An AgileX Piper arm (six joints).
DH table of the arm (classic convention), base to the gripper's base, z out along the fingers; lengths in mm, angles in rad. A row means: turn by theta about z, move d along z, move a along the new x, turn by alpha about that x. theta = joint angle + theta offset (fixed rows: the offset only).
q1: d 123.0; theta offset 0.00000; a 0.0; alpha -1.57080
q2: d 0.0; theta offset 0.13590; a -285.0; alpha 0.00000
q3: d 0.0; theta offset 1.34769; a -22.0; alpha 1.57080
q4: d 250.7; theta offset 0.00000; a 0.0; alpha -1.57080
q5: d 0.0; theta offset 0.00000; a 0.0; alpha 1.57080
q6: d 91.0; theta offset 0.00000; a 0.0; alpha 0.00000
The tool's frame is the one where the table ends.
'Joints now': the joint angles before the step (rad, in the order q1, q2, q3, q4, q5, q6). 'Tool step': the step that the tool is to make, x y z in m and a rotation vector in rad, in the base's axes. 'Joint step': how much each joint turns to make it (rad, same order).
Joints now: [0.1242, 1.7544, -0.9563, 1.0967, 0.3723, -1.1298]
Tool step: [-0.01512, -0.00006, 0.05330, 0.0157, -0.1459, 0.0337]
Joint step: [0.0000, -0.1583, 0.0000, -0.0178, 0.0282, -0.0045]
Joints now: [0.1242, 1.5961, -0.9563, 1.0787, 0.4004, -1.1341]
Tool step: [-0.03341, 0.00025, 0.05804, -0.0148, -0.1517, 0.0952]
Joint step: [0.0000, -0.1960, 0.0000, -0.0816, 0.0849, 0.0107]
